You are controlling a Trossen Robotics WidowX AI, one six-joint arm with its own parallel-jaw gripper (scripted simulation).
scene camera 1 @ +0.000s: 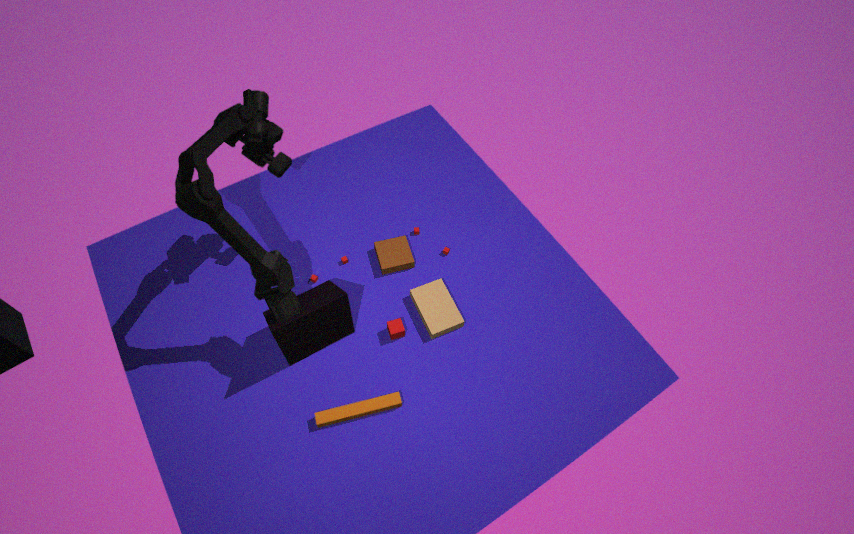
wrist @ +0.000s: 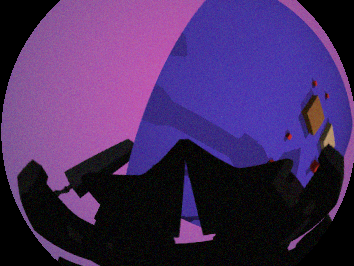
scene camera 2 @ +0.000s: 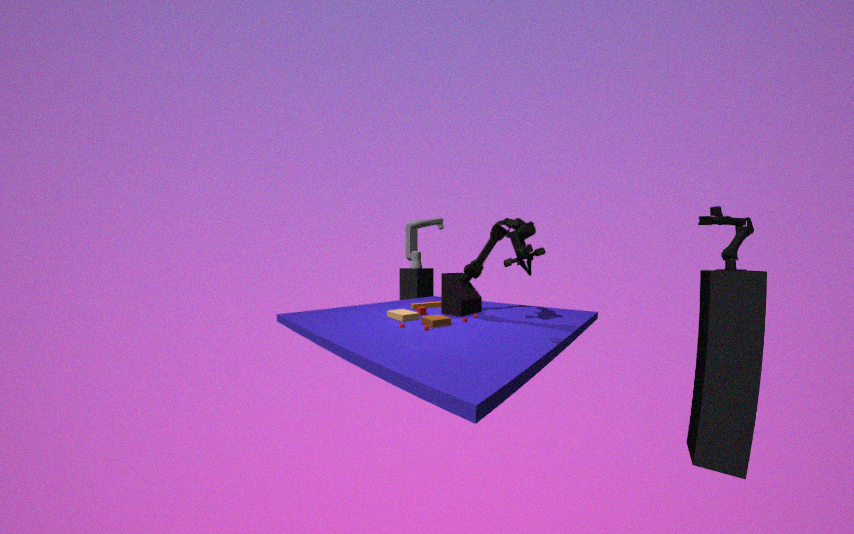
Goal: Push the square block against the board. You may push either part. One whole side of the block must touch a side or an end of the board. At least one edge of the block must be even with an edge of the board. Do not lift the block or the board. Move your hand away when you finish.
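My gripper holds nothing and is shut. Also in the scene: a long orange board, a square block and a tan rectangular slab.
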